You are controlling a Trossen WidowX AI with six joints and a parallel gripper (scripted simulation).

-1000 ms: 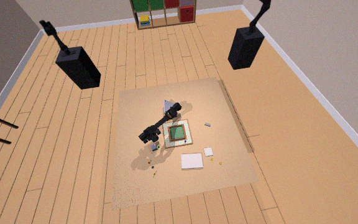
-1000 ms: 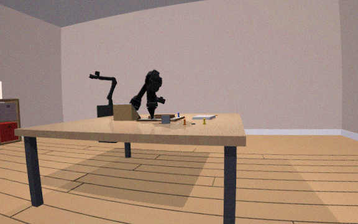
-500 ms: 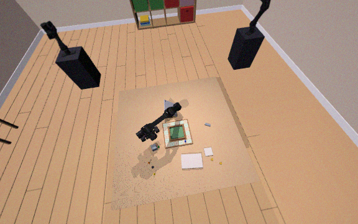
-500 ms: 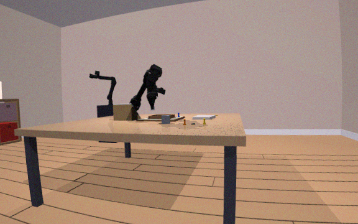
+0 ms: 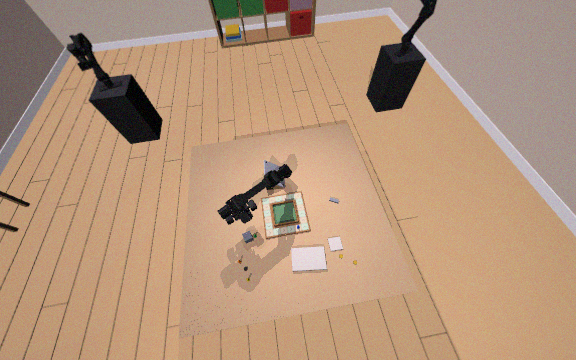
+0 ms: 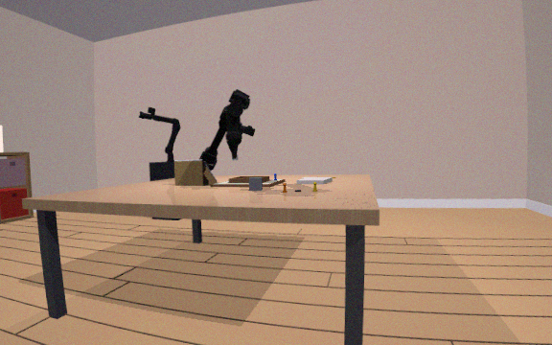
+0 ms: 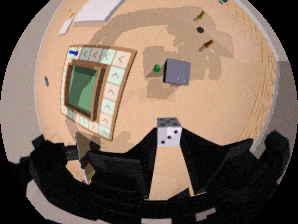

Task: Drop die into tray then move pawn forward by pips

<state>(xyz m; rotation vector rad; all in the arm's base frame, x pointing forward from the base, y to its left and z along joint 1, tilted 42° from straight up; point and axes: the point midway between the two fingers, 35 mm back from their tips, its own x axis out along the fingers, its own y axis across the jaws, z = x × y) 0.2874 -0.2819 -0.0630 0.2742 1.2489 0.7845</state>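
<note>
The blue pawn lies 32 cm to the left of my gripper tip, 10 cm below it and 8 cm ahead of it. The rest, counted from my gripper tip: grey-blue block: 11 cm below, 9 cm ahead; then green pawn: 12 cm below, 8 cm ahead, 4 cm to the left; then die: right at my gripper tip.
</note>
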